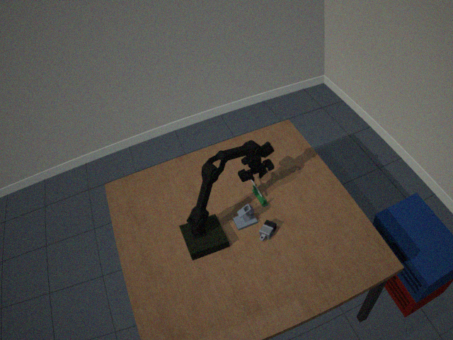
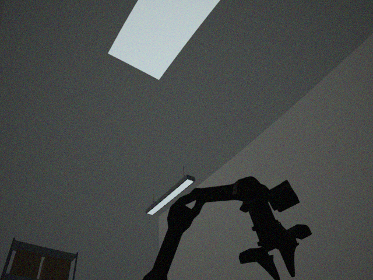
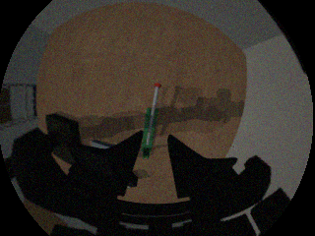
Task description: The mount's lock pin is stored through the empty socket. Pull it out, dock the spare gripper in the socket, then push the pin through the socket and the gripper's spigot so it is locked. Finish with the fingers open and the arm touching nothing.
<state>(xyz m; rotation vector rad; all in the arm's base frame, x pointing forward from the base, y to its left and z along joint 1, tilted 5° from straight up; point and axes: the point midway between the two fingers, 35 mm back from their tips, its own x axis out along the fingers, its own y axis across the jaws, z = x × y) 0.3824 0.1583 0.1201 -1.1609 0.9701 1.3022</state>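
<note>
The green pin cradle is 4 cm to the right of my gripper tip and 8 cm below it. From my gripper tip the other things lie so: grey mount: 12 cm behind, 16 cm to the right, 5 cm below; spare gripper: 6 cm behind, 28 cm to the right, 8 cm below.
</note>
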